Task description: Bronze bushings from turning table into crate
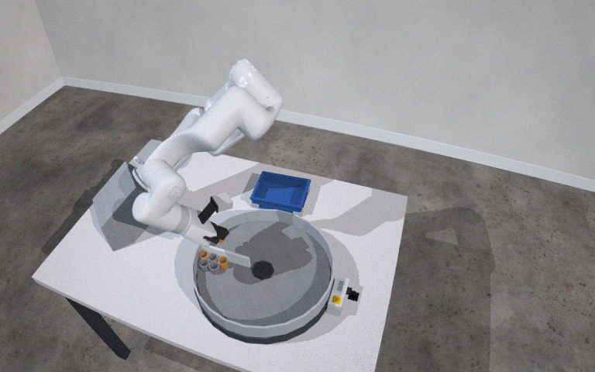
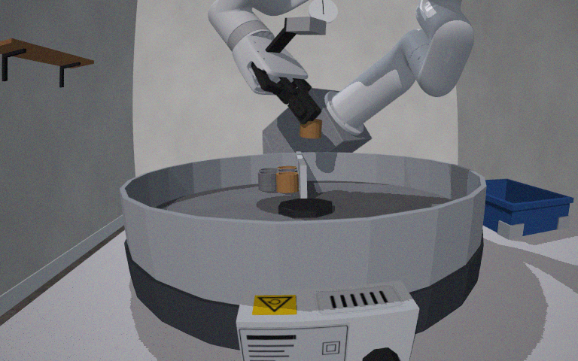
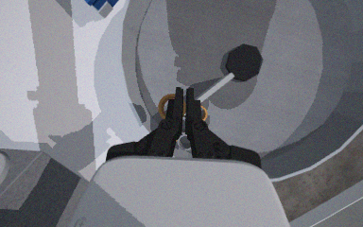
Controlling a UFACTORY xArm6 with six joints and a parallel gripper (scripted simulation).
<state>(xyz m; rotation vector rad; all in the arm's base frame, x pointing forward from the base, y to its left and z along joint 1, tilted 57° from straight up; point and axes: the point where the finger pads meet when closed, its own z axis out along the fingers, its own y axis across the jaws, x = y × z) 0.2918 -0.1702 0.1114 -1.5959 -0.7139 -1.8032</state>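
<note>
Right now my hand is 2 cm past the blue crate, 35 cm to the right of it and 15 cm above it. From my hand the other things lie so: turning table 13 cm ahead, 2 cm to the left, 12 cm below.
</note>
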